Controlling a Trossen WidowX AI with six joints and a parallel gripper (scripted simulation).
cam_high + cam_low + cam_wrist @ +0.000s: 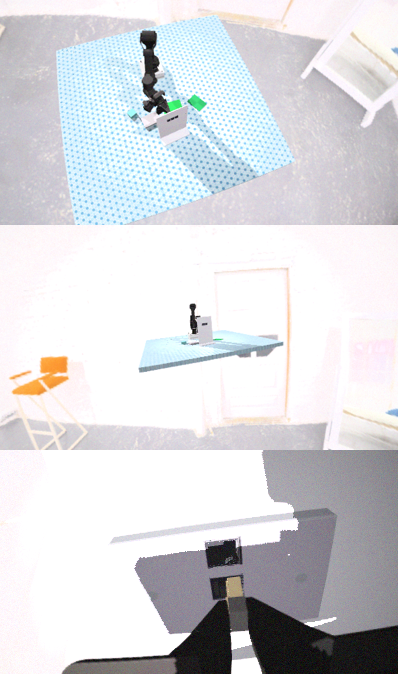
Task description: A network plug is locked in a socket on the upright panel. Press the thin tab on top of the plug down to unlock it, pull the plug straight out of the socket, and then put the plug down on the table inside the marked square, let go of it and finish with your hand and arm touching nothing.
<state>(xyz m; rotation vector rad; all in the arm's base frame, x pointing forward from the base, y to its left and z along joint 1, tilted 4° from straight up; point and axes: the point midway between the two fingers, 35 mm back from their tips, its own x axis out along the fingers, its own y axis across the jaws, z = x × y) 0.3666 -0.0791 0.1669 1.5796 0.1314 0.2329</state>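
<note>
The green square lies 110 mm behind my gripper tip, 70 mm to the left of it and 210 mm below it. The rest, counted from my gripper tip: network plug: 10 mm ahead; upright panel: 30 mm ahead, 80 mm below; flat white piece: 110 mm behind, 80 mm to the right, 200 mm below.
</note>
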